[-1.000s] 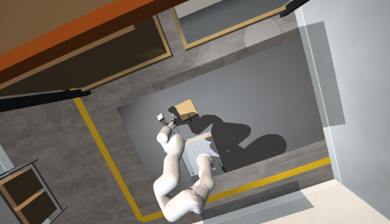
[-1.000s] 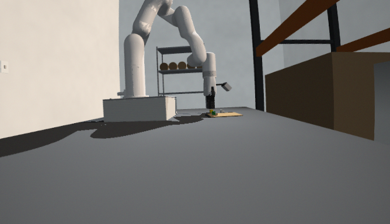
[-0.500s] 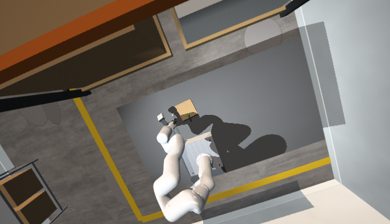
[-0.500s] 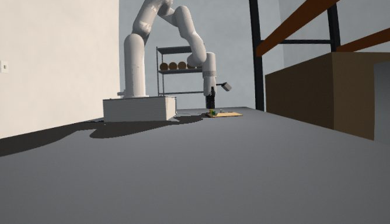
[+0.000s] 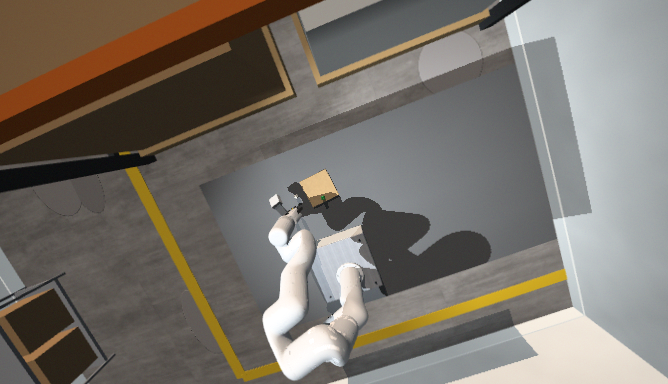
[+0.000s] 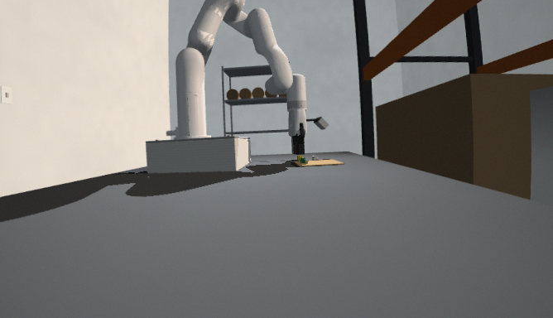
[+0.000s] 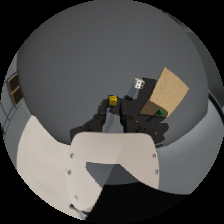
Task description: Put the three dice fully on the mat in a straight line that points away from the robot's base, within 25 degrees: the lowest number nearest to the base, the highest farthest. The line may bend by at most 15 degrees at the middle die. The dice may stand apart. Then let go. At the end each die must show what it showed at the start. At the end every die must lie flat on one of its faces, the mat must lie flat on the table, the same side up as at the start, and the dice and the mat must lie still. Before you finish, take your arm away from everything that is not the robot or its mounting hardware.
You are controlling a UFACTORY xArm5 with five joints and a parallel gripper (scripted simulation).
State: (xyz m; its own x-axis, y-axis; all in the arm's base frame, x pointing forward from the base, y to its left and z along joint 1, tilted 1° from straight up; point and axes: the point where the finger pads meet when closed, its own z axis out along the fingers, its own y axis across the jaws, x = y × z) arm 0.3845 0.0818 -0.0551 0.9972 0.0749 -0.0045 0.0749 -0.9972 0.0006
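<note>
Right now the yellow die is 3 cm below my hand. Round my hand: green die 15 cm to the right, 3 cm below, 2 cm behind; white die 5 cm to the right, 5 cm ahead, 3 cm below; tan mat 16 cm to the right, 4 cm below, 3 cm ahead.
</note>
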